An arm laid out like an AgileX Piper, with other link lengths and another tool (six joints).
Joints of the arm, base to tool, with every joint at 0 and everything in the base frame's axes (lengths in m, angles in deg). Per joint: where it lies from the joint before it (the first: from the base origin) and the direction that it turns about. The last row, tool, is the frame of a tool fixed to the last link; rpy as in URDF.
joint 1: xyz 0.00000 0.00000 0.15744 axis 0 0 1
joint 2: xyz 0.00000 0.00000 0.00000 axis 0 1 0
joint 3: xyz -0.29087 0.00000 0.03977 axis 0 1 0
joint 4: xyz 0.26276 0.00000 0.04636 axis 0.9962 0 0.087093
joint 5: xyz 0.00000 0.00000 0.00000 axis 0 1 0
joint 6: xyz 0.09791 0.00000 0.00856 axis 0.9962 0 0.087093
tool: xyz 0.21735 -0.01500 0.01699 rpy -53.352 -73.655 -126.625
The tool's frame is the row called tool.
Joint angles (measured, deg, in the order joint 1, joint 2, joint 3, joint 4, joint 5, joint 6), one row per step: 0.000 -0.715 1.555 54.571 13.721 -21.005; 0.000 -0.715 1.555 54.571 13.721 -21.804; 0.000 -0.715 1.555 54.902 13.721 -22.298; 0.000 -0.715 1.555 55.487 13.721 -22.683; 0.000 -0.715 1.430 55.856 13.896 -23.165; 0.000 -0.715 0.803 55.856 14.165 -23.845; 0.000 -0.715 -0.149 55.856 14.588 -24.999; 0.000 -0.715 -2.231 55.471 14.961 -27.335; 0.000 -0.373 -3.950 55.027 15.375 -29.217; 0.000 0.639 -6.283 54.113 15.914 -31.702; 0.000 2.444 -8.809 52.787 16.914 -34.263; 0.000 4.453 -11.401 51.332 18.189 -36.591
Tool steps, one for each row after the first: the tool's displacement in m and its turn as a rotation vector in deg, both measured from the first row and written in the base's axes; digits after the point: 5 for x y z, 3 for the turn. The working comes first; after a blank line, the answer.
Tool pose at each row, in the base's axes (x y z in m, rotation vector in deg; the steps are taken from these numbers as rounded here): 0.28323 0.04982 0.20504 -100.865 35.539 -94.341; 0.28327 0.04969 0.20520 -101.279 34.851 -94.880; 0.28327 0.04991 0.20559 -101.300 34.640 -95.006; 0.28325 0.05039 0.20617 -101.086 34.691 -94.901; 0.28304 0.05142 0.20731 -101.060 34.357 -94.926; 0.28261 0.05251 0.21289 -100.981 33.325 -95.622; 0.28185 0.05420 0.22134 -100.916 31.643 -96.751; 0.28026 0.05513 0.24109 -100.566 28.220 -99.880; 0.27895 0.05625 0.25520 -100.670 25.438 -102.149; 0.27793 0.05735 0.27136 -101.436 21.746 -104.965; 0.27801 0.05993 0.28351 -103.298 17.589 -107.129; 0.27854 0.06338 0.29394 -105.375 13.345 -108.773

0.00004 -0.00013 0.00016 -0.782 -0.154 0.053; 0.00004 0.00009 0.00055 -0.935 -0.251 0.109; 0.00002 0.00057 0.00113 -0.729 -0.326 0.176; -0.00019 0.00160 0.00227 -0.842 -0.449 0.376; -0.00062 0.00269 0.00785 -1.526 -1.061 0.636; -0.00138 0.00438 0.01630 -2.689 -2.011 1.038; -0.00297 0.00531 0.03605 -5.407 -4.358 1.351; -0.00428 0.00643 0.05016 -7.742 -5.888 1.642; -0.00530 0.00753 0.06632 -11.152 -7.411 1.954; -0.00522 0.01011 0.07847 -15.077 -8.102 2.631; -0.00469 0.01356 0.08890 -18.922 -8.460 3.525
